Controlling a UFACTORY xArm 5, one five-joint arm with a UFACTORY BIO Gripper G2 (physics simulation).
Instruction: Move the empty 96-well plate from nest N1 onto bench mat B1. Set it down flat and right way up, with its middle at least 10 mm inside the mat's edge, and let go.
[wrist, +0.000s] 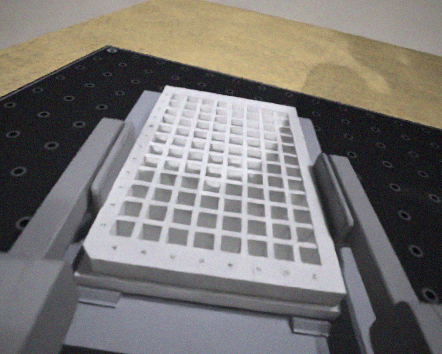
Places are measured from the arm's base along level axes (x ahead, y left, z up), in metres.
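Pixels of known places: hand, tool point: (224, 183).
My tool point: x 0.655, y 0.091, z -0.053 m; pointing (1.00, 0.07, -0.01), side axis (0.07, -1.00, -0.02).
Behind a point stands the place of what it marks.
The white 96-well plate (215, 275) {x 0.613, y 0.090, z -0.053 m} sits flat and right way up in the light grey-blue nest (190, 327) {x 0.603, y 0.095, z -0.068 m}, with its wells open and empty-looking. Two small corner tabs of the nest show along the plate's near edge. My gripper (222, 182) {x 0.655, y 0.091, z -0.053 m} is shut on the plate, with one finger pad against each long side. The pads' contact faces are partly hidden by the plate's sides. Bench mat B1 cannot be made out in this view.
A black board with rows of ringed holes (62, 122) {x 0.713, y 0.195, z -0.079 m} lies under and around the nest. Beyond its far edges is a tan, mottled bench top (225, 42) {x 0.990, y 0.115, z -0.092 m}. A soft shadow falls on the bench at the upper right.
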